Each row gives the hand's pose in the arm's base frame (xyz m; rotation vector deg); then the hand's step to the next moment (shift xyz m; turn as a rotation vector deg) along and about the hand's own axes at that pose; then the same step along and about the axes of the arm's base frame.
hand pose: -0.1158 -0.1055 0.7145 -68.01 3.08 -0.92
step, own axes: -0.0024 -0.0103 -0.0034 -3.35 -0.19 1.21
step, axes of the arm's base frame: -0.0024 -0.0069 0.0084 -3.28 1.19 0.74
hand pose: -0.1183 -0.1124 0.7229 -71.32 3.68 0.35
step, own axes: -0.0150 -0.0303 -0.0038 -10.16 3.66 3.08
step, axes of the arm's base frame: -0.0139 -0.0129 0.0282 -10.15 4.40 -1.95
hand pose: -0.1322 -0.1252 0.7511 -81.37 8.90 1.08
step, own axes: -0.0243 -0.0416 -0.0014 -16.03 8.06 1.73
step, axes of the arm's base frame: -0.0198 -0.0058 0.0436 -16.55 4.20 -5.77
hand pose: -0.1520 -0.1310 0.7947 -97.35 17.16 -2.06
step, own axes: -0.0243 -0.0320 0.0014 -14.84 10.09 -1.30
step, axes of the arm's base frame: -0.0175 0.0105 0.0346 -16.35 0.77 -7.46
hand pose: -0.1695 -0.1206 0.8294 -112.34 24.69 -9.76
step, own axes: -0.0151 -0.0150 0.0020 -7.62 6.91 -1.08
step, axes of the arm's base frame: -0.0100 0.0128 0.0139 -8.91 -0.59 -5.22
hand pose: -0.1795 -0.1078 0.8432 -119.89 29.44 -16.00
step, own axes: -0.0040 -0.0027 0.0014 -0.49 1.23 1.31
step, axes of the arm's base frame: -0.0023 0.0042 0.0015 -0.23 0.62 -1.74
